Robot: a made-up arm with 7 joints. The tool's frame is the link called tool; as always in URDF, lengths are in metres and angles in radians. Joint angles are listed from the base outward.
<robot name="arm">
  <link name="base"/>
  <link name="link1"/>
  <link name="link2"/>
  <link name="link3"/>
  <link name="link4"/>
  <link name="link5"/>
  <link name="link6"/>
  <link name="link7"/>
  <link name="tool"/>
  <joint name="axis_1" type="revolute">
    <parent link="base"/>
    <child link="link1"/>
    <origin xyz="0 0 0" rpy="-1.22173 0 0"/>
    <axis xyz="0 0 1"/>
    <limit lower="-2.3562" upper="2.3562"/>
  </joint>
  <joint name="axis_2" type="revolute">
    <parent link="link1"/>
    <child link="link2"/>
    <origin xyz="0 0 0" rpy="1.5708 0 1.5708"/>
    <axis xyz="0 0 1"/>
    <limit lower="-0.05" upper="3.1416"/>
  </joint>
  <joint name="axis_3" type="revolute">
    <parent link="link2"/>
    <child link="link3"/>
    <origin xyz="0 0 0" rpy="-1.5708 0 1.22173"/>
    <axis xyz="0 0 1"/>
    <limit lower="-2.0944" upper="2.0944"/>
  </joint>
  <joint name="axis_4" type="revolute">
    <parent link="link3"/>
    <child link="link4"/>
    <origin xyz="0 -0.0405 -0.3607" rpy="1.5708 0 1.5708"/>
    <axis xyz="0 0 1"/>
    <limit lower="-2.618" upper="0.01"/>
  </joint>
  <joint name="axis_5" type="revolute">
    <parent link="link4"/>
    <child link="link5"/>
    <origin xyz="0.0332 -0.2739 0" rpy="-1.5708 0 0"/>
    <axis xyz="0 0 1"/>
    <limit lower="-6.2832" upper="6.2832"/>
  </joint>
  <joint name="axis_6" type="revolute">
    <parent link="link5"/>
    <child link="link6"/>
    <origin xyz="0 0 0" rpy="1.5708 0 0"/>
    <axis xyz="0 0 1"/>
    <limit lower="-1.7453" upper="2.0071"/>
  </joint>
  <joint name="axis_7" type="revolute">
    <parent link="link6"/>
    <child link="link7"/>
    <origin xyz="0 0 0" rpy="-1.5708 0 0"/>
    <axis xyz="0 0 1"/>
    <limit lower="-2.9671" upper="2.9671"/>
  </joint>
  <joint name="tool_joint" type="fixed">
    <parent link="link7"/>
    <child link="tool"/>
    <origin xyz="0 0 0" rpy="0 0 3.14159"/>
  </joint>
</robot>
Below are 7 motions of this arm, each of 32 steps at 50 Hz.
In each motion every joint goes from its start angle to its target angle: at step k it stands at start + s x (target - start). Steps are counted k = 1, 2, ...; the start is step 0. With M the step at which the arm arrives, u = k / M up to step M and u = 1 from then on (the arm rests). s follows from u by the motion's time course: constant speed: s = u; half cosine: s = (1 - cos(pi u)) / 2; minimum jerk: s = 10 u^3 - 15 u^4 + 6 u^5.
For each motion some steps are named. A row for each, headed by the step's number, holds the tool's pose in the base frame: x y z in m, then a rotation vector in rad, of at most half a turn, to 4 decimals.
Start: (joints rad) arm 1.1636 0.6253 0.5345 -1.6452 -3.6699 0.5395 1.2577
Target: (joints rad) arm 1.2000 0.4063 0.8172 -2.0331 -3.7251 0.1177 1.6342
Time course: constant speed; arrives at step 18
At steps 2, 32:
2: -0.1784 0.3644 -0.2573 1.4903 0.3696 -2.5658
32: -0.1634 0.3171 -0.1869 1.6331 0.6397 -1.9721

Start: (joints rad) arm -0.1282 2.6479 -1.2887 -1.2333 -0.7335 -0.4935 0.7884
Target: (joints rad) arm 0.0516 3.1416 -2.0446 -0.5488 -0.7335 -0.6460 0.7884
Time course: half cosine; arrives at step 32
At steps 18, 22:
18: -0.0447 0.3246 0.5164 0.9593 1.4063 -0.6550
22: -0.0525 0.2463 0.5685 0.9717 1.6053 -0.4428

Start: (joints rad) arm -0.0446 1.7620 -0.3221 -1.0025 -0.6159 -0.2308 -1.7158
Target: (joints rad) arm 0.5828 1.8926 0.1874 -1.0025 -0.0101 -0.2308 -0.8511
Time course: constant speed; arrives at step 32
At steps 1, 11, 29, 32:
1: 0.2456 0.5386 0.0348 -1.2172 -1.0974 2.1594
11: 0.2305 0.5440 0.0505 -1.5760 -0.9334 2.4409
29: 0.2244 0.5435 0.0771 1.6624 0.2833 -2.0561
32: 0.2259 0.5424 0.0805 1.6462 0.1756 -1.9649

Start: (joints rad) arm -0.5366 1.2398 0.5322 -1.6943 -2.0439 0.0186 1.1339
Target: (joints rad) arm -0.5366 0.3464 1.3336 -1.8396 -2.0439 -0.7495 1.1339
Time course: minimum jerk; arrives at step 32
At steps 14, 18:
14: 0.2690 0.3709 0.0927 2.0880 -1.5557 -0.4647
18: 0.2560 0.3818 0.0212 1.8530 -1.5602 -0.3522

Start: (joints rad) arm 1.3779 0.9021 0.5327 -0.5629 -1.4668 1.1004 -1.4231
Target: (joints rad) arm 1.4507 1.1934 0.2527 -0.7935 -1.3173 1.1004 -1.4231
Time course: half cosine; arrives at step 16
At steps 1, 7, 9, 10, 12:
1: -0.4406 0.4437 -0.0786 0.5517 -2.6033 1.2501
7: -0.3902 0.4829 -0.0712 0.3680 -2.5010 1.2833
9: -0.3653 0.4983 -0.0699 0.2888 -2.4420 1.3043
10: -0.3535 0.5048 -0.0697 0.2537 -2.4120 1.3153
12: -0.3335 0.5146 -0.0701 0.1975 -2.3577 1.3355

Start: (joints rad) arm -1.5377 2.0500 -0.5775 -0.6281 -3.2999 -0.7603 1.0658
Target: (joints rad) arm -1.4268 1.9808 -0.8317 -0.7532 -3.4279 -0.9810 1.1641
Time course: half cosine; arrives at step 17
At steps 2, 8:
2: 0.0251 0.5223 0.3449 1.4272 1.2719 -0.5741
8: 0.0728 0.5189 0.3369 1.3474 1.4192 -0.6183

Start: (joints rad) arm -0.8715 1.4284 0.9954 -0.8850 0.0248 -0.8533 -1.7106
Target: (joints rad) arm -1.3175 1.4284 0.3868 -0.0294 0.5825 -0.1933 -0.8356
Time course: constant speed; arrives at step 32
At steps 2, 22, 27, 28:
2: 0.1650 0.5414 0.2301 -3.0297 0.5071 -0.4199
22: 0.2647 0.5553 0.1712 1.9184 -1.4170 0.4499
27: 0.2792 0.5532 0.1538 1.6075 -1.4931 0.5326
28: 0.2816 0.5526 0.1503 1.5465 -1.5026 0.5524

